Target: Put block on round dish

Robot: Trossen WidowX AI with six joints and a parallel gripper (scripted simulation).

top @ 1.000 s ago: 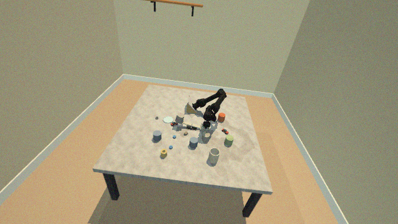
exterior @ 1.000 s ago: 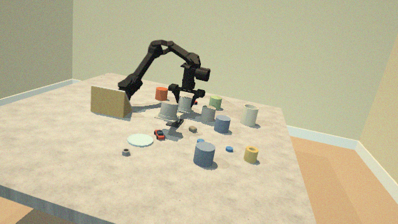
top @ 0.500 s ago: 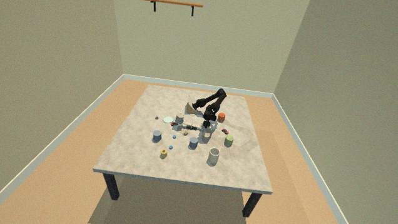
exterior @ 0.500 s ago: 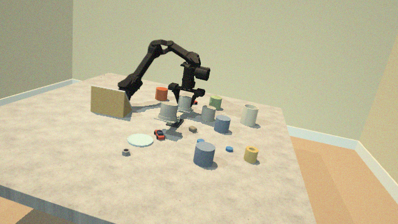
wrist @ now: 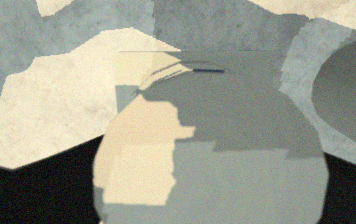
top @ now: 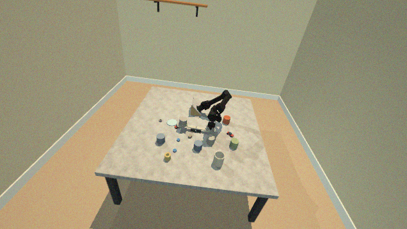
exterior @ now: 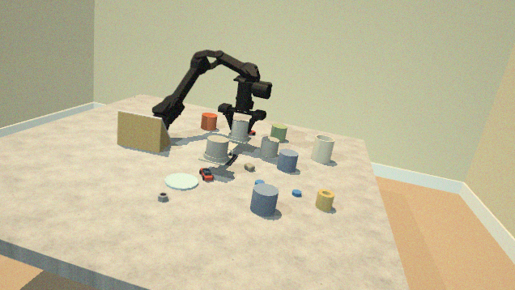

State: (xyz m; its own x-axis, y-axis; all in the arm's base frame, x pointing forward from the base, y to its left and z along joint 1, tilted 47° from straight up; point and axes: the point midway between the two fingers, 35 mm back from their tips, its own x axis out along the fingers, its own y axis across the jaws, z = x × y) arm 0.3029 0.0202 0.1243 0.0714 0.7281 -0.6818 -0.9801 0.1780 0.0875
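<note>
Right now my gripper tip is 130 mm to the left of the balance, 30 mm above it and 20 mm past it. The rest, counted from my gripper tip: pale green block: 10 mm below; orange cylinder: 180 mm behind, 170 mm to the left, 30 mm below; green cup: 210 mm to the left, 150 mm ahead, 30 mm below.
</note>
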